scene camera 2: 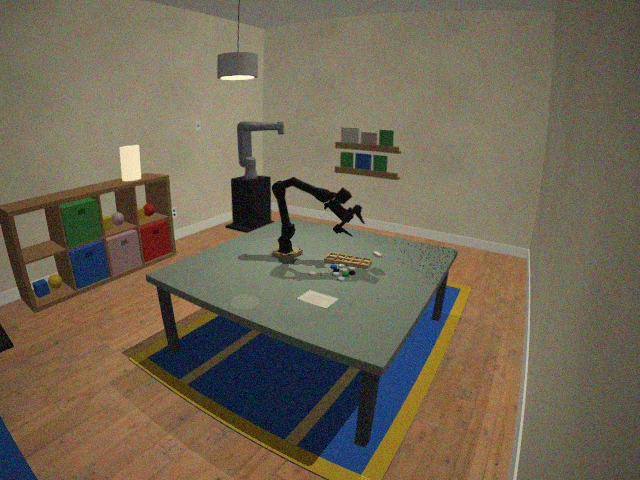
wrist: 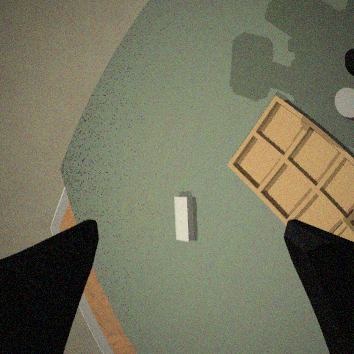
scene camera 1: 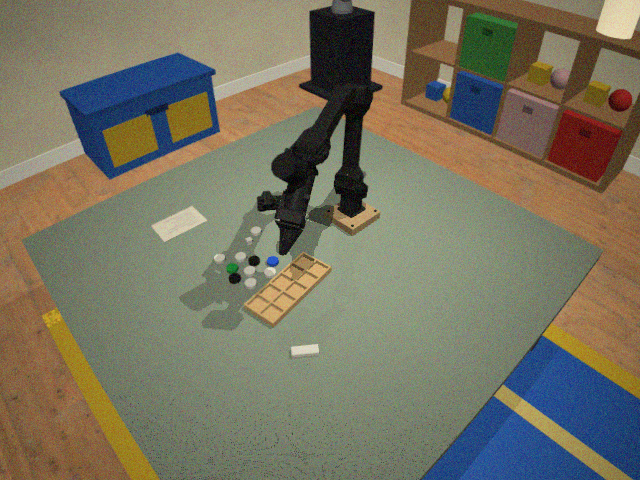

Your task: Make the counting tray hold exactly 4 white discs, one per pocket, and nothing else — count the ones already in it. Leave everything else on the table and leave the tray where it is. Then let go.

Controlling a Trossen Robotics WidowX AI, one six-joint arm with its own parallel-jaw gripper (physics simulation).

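The wooden tray (scene camera 1: 299,298) (scene camera 2: 347,260) (wrist: 286,159) lies flat with two rows of pockets; I see no disc in any pocket, though shadow falls on its robot-side end. Several white discs (scene camera 1: 249,270) (wrist: 345,103) lie loose beside it. Among them are a blue disc (scene camera 1: 272,261), a green disc (scene camera 1: 232,268) and two black discs, one nearer the blue disc (scene camera 1: 253,260) and one nearer the green (scene camera 1: 234,278). My gripper (scene camera 1: 283,251) (scene camera 2: 357,229) (wrist: 195,231) is wide open and empty, raised above the table near the tray and discs. In the wrist view, its right finger hides part of the tray.
A white bar (scene camera 1: 305,350) (scene camera 2: 377,253) (wrist: 181,218) lies beyond the tray. A small white piece (scene camera 1: 249,240) lies near the discs. A paper sheet (scene camera 1: 178,223) (scene camera 2: 317,298) lies on the table. The arm's wooden base (scene camera 1: 356,219) stands behind the tray.
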